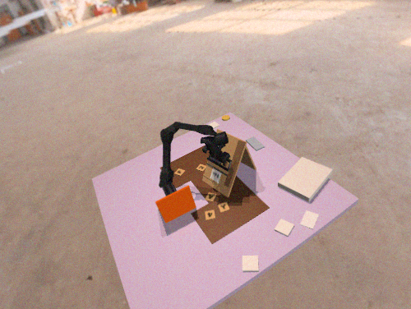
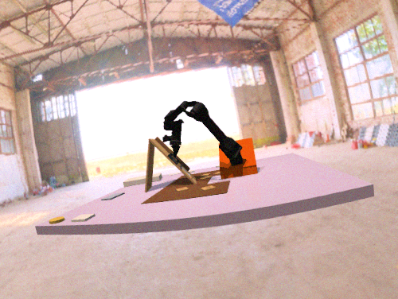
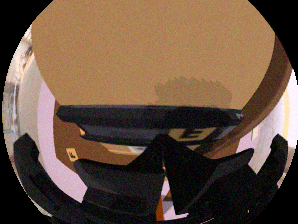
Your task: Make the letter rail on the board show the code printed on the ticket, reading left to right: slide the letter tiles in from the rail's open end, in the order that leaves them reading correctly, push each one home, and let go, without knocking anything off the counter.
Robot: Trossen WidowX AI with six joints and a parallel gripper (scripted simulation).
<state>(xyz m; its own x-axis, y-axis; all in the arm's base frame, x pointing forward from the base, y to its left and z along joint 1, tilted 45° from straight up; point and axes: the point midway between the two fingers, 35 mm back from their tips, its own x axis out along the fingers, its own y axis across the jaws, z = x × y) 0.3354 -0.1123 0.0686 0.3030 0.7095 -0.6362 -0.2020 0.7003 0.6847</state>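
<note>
The white ticket is 90 mm below my gripper tip and 50 mm behind it. From my gripper tip the other things lie so: cream slab (370 mm ahead, 340 mm to the right, 140 mm below); then brown mat (160 mm below, 150 mm behind, 20 mm to the left); then grey plate (380 mm ahead, 160 mm below, 150 mm to the left).
</note>
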